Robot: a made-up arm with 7 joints. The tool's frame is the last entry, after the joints. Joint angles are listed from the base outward.
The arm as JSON. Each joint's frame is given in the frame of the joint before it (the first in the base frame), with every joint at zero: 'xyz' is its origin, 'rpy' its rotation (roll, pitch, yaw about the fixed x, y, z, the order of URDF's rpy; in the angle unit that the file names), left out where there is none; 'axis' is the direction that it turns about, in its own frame. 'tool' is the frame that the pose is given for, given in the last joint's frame.
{
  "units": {
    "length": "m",
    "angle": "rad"
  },
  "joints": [
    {
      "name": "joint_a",
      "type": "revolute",
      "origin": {
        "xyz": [
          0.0,
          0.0,
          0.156
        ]
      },
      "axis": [
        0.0,
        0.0,
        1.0
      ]
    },
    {
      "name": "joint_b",
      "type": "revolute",
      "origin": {
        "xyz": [
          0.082,
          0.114,
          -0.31
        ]
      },
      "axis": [
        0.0,
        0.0,
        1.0
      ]
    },
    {
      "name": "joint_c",
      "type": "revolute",
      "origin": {
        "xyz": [
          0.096,
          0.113,
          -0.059
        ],
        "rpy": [
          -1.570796,
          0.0,
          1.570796
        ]
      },
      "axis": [
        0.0,
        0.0,
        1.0
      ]
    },
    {
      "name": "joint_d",
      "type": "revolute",
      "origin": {
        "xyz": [
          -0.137,
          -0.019,
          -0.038
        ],
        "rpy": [
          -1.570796,
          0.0,
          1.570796
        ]
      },
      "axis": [
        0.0,
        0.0,
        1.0
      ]
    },
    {
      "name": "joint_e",
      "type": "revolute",
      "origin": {
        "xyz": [
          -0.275,
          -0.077,
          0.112
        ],
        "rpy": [
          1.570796,
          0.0,
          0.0
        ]
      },
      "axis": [
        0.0,
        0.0,
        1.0
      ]
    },
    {
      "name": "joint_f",
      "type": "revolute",
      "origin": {
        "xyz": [
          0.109,
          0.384,
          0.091
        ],
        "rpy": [
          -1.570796,
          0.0,
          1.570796
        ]
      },
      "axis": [
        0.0,
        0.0,
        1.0
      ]
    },
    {
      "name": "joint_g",
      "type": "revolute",
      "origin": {
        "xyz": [
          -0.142,
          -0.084,
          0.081
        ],
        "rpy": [
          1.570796,
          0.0,
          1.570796
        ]
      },
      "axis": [
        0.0,
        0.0,
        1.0
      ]
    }
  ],
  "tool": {
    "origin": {
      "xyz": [
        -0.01,
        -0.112,
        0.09
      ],
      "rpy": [
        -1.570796,
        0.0,
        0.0
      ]
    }
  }
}
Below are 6 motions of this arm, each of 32 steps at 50 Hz.
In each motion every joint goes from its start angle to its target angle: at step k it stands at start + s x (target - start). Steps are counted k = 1, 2, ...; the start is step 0. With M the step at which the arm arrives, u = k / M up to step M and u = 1 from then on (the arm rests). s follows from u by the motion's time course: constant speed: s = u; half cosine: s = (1 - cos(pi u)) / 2; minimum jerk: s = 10 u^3 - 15 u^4 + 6 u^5.
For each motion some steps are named. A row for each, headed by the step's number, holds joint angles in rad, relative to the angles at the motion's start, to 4 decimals.
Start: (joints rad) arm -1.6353 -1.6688 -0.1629 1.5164 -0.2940 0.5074 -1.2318
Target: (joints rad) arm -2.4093 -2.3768 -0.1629 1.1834 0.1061 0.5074 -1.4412
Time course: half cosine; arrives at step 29
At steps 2, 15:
2: -0.0090 -0.0083 0.0000 -0.0039 0.0047 0.0000 -0.0024
15: -0.4080 -0.3732 0.0000 -0.1755 0.2109 0.0000 -0.1104

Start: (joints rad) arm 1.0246 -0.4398 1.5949 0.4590 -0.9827 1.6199 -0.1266
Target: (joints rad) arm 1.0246 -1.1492 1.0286 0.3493 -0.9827 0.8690 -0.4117
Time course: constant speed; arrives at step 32
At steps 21, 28, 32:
21: 0.0000 -0.4655 -0.3716 -0.0720 0.0000 -0.4928 -0.1871
28: 0.0000 -0.6207 -0.4955 -0.0960 0.0000 -0.6570 -0.2495
32: 0.0000 -0.7094 -0.5663 -0.1097 0.0000 -0.7509 -0.2851

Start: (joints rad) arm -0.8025 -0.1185 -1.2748 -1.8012 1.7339 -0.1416 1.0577
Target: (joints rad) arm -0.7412 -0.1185 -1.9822 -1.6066 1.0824 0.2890 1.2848
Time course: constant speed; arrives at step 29
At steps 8, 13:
8: 0.0169 0.0000 -0.1951 0.0537 -0.1797 0.1188 0.0626
13: 0.0275 0.0000 -0.3171 0.0872 -0.2921 0.1930 0.1018

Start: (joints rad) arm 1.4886 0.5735 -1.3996 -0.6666 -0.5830 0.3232 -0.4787
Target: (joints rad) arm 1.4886 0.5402 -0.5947 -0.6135 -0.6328 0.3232 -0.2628
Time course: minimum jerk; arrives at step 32
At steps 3, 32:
3: 0.0000 -0.0002 0.0057 0.0004 -0.0004 0.0000 0.0015
32: 0.0000 -0.0333 0.8049 0.0531 -0.0498 0.0000 0.2159

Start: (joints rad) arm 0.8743 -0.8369 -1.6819 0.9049 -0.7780 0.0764 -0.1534
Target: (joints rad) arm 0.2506 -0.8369 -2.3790 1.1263 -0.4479 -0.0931 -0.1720
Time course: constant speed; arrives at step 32
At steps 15, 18, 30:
15: -0.2924 0.0000 -0.3268 0.1038 0.1547 -0.0795 -0.0087
18: -0.3508 0.0000 -0.3921 0.1245 0.1857 -0.0953 -0.0105
30: -0.5847 0.0000 -0.6535 0.2076 0.3095 -0.1589 -0.0174

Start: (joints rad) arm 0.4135 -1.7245 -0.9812 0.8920 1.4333 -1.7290 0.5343
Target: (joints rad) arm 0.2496 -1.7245 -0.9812 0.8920 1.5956 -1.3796 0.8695
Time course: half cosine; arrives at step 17
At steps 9, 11, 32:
9: -0.0895 0.0000 0.0000 0.0000 0.0886 0.1908 0.1831
11: -0.1185 0.0000 0.0000 0.0000 0.1173 0.2526 0.2423
32: -0.1639 0.0000 0.0000 0.0000 0.1623 0.3494 0.3352

